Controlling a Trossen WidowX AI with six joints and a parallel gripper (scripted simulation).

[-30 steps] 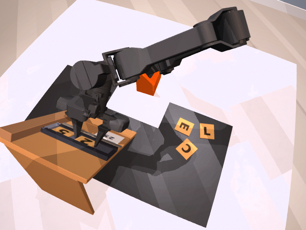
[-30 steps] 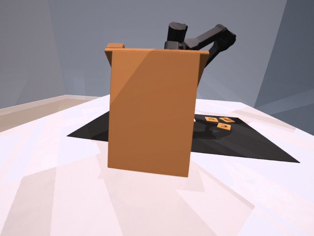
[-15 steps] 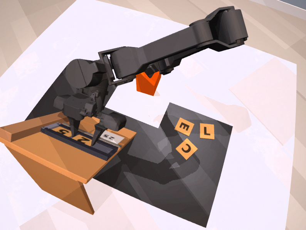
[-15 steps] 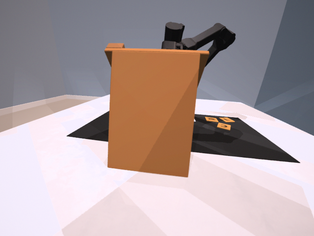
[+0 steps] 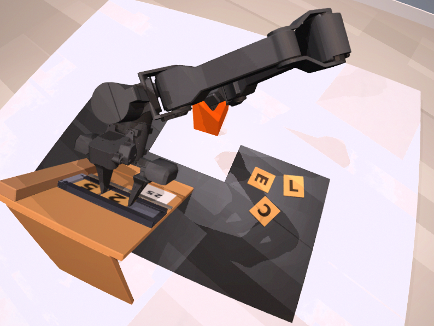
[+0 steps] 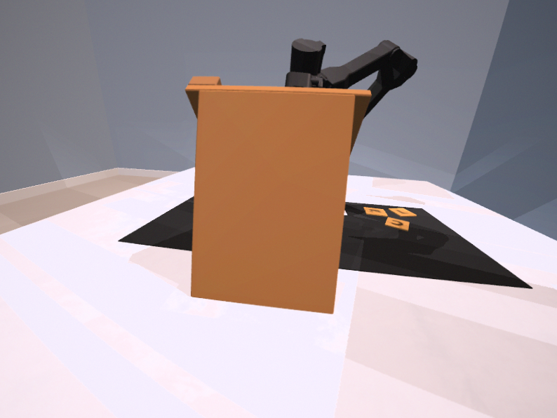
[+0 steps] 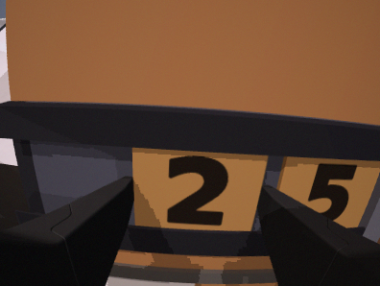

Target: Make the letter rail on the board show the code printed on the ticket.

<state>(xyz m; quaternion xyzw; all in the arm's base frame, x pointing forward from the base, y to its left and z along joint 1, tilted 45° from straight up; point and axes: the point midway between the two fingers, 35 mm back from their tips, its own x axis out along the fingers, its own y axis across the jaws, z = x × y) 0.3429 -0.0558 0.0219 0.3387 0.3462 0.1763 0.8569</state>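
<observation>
The tile marked 2 lies right at my gripper tip. Also, from my gripper tip: tile marked 5 (1 cm ahead, 6 cm to the right); black mat (16 cm behind, 3 cm to the left, 18 cm below); white ticket (6 cm behind, 3 cm to the left, 8 cm below).
</observation>
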